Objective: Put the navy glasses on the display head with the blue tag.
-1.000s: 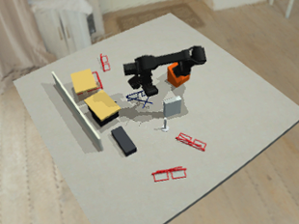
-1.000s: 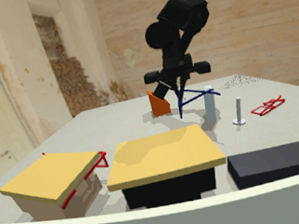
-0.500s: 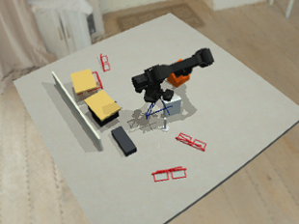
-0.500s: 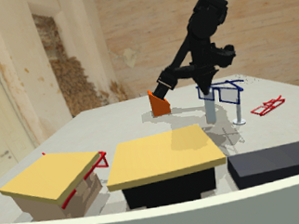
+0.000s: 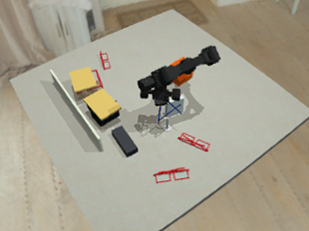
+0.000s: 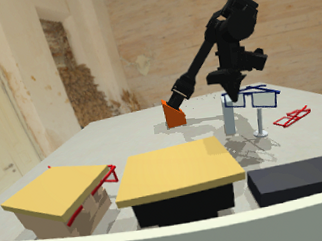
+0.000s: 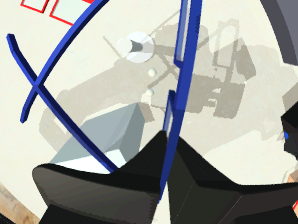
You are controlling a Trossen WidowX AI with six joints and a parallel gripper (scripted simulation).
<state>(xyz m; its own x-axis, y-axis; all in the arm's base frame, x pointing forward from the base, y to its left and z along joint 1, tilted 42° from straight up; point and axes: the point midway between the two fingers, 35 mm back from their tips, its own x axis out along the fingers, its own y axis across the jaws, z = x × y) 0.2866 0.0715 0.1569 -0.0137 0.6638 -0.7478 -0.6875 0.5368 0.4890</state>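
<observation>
Now: gripper tip 90 mm above the small white post, 60 mm to the right of it and 10 mm short of it. Also, from my gripper tip: dark case (230 mm ahead, 100 mm below, 10 mm to the right); then display head (430 mm to the right, 170 mm ahead, 60 mm below); then white block (80 mm behind, 60 mm below, 10 mm to the left).
</observation>
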